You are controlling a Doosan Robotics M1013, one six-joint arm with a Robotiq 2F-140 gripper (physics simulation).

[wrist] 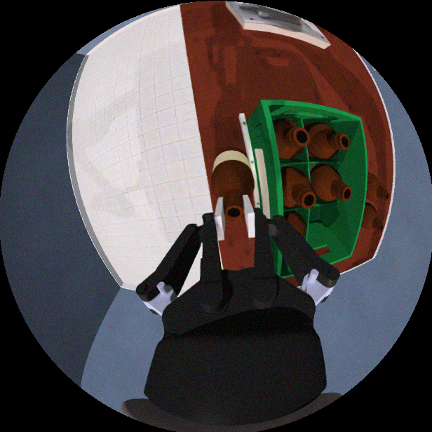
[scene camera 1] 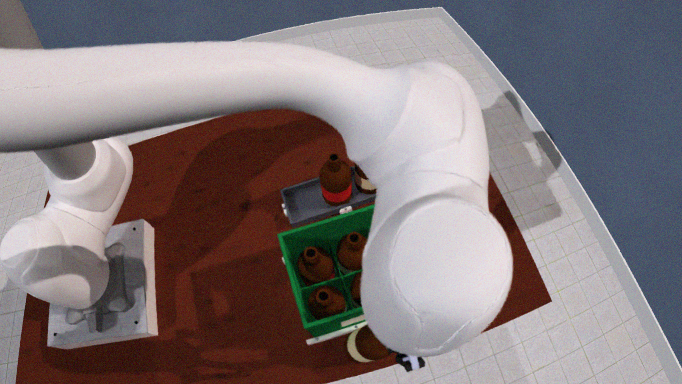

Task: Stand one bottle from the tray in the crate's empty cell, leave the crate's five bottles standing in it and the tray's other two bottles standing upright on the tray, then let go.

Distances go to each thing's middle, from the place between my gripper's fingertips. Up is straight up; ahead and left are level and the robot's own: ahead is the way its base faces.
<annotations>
Now: hand 5 cm above the brown bottle [scene camera 1: 361, 345], 3 cm past it and 1 cm to the right of it.
</annotations>
